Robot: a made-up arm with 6 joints. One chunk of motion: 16 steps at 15 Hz.
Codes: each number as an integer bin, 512 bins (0 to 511) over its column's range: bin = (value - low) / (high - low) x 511, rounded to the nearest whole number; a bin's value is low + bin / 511 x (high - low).
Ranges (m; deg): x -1.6..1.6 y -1.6..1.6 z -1.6..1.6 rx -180..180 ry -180..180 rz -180..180
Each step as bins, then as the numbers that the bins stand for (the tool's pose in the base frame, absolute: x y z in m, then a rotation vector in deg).
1 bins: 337 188 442 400 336 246
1 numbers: 0.5104 -0.4227 1.1679 101.80 56.71 -6.69
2 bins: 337 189 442 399 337 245
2 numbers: 0.5104 -0.4164 1.1679 101.10 57.42 -7.40
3 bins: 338 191 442 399 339 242
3 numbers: 0.5166 -0.4039 1.1679 101.10 58.83 -9.51
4 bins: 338 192 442 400 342 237
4 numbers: 0.5166 -0.3977 1.1679 101.80 60.94 -13.03
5 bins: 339 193 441 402 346 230
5 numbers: 0.5229 -0.3914 1.1616 103.21 63.76 -17.96
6 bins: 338 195 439 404 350 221
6 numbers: 0.5166 -0.3789 1.1491 104.62 66.58 -24.31
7 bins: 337 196 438 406 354 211
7 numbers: 0.5104 -0.3726 1.1429 106.03 69.39 -31.35
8 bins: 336 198 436 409 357 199
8 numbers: 0.5041 -0.3601 1.1303 108.14 71.51 -39.80
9 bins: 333 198 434 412 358 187
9 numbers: 0.4853 -0.3601 1.1178 110.25 72.21 -48.26
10 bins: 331 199 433 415 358 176
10 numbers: 0.4728 -0.3538 1.1115 112.37 72.21 -56.01
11 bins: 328 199 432 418 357 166
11 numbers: 0.4540 -0.3538 1.1053 114.48 71.51 -63.05
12 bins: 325 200 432 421 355 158
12 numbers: 0.4352 -0.3476 1.1053 116.59 70.10 -68.69
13 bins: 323 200 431 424 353 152
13 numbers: 0.4227 -0.3476 1.0990 118.71 68.69 -72.92
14 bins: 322 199 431 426 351 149
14 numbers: 0.4164 -0.3538 1.0990 120.12 67.28 -75.03
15 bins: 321 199 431 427 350 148
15 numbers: 0.4102 -0.3538 1.0990 120.82 66.58 -75.73
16 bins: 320 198 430 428 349 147
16 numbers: 0.4039 -0.3601 1.0928 121.53 65.87 -76.44
